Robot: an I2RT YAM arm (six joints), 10 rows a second.
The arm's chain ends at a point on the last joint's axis. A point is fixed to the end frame.
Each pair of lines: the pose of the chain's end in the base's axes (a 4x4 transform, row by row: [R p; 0 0 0 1], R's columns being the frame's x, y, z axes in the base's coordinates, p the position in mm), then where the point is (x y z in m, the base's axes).
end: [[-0.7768 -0.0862 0.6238 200.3], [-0.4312 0.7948 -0.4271 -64.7], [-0.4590 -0.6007 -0.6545 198.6], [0 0 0 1]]
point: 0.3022 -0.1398 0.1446
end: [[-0.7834 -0.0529 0.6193 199.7], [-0.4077 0.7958 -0.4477 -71.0], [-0.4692 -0.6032 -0.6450 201.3], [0 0 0 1]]
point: 0.3000 -0.1493 0.1488
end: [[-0.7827 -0.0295 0.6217 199.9], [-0.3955 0.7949 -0.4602 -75.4], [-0.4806 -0.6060 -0.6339 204.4], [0 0 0 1]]
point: 0.2996 -0.1556 0.1537
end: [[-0.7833 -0.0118 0.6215 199.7], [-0.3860 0.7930 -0.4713 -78.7], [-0.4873 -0.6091 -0.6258 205.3], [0 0 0 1]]
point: 0.2988 -0.1605 0.1560
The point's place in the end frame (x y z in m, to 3 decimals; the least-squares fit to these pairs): -0.022 -0.036 0.131
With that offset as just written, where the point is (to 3 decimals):
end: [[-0.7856 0.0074 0.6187 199.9], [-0.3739 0.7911 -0.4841 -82.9], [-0.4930 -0.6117 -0.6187 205.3], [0 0 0 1]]
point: 0.298 -0.167 0.157
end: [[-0.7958 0.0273 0.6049 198.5], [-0.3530 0.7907 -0.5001 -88.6], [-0.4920 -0.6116 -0.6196 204.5], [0 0 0 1]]
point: 0.294 -0.175 0.156
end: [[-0.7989 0.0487 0.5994 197.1], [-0.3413 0.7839 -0.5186 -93.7], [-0.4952 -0.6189 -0.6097 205.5], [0 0 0 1]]
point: 0.291 -0.182 0.159
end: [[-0.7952 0.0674 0.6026 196.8], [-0.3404 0.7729 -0.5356 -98.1], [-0.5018 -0.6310 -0.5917 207.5], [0 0 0 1]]
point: 0.291 -0.189 0.164
